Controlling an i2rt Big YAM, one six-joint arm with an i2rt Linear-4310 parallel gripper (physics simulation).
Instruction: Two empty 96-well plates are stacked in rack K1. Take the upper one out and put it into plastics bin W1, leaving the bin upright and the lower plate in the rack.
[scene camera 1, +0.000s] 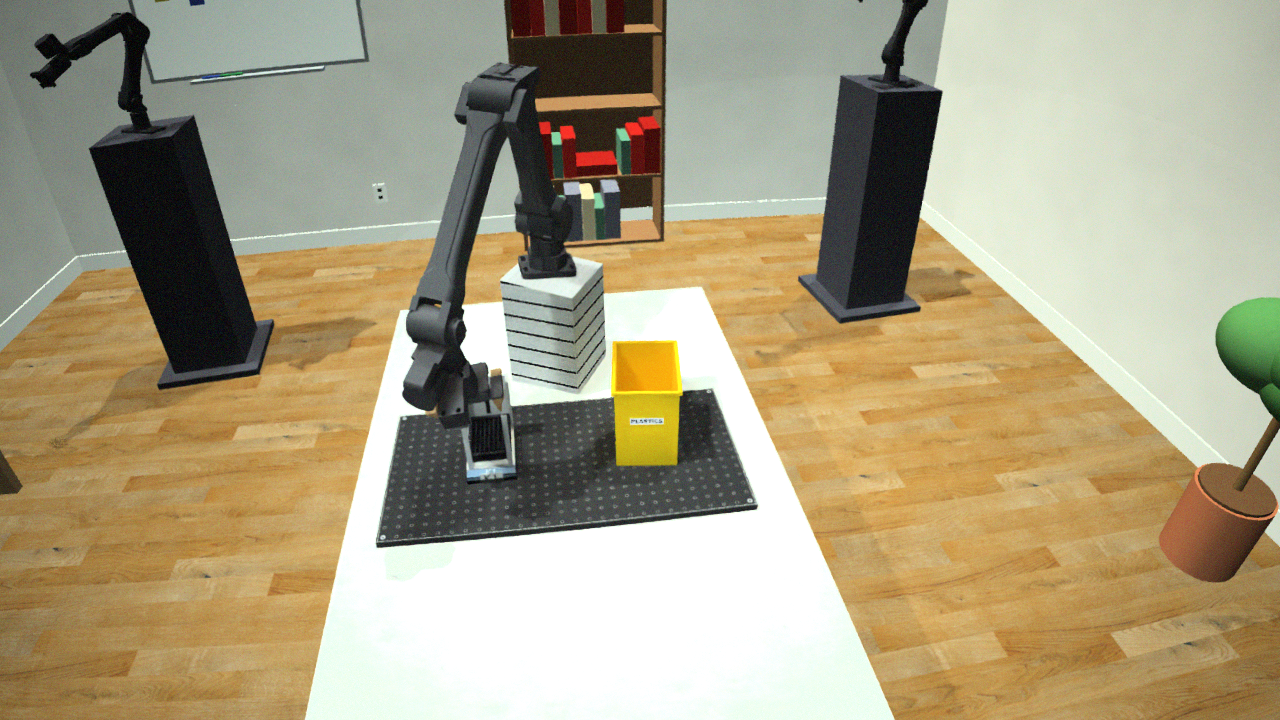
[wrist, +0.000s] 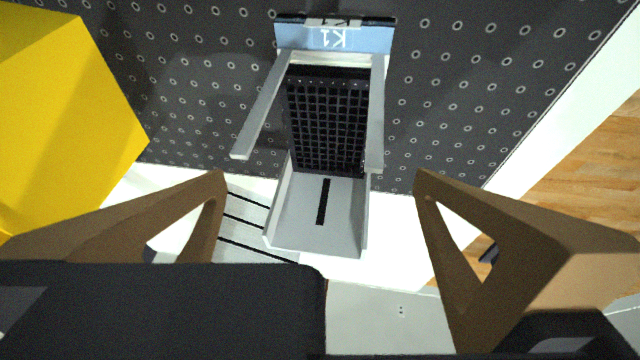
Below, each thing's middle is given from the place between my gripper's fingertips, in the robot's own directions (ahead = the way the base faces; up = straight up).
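Labels:
Black 96-well plate (scene camera 1: 486, 438): 120 mm below my hand, 70 mm behind it, 20 mm to the left of it. Yellow plastics bin W1 (scene camera 1: 646, 385): 330 mm to the left of my hand, 70 mm below it, 30 mm behind it. Going by their middles, the black 96-well plate is the nearest to my hand of the things named here.

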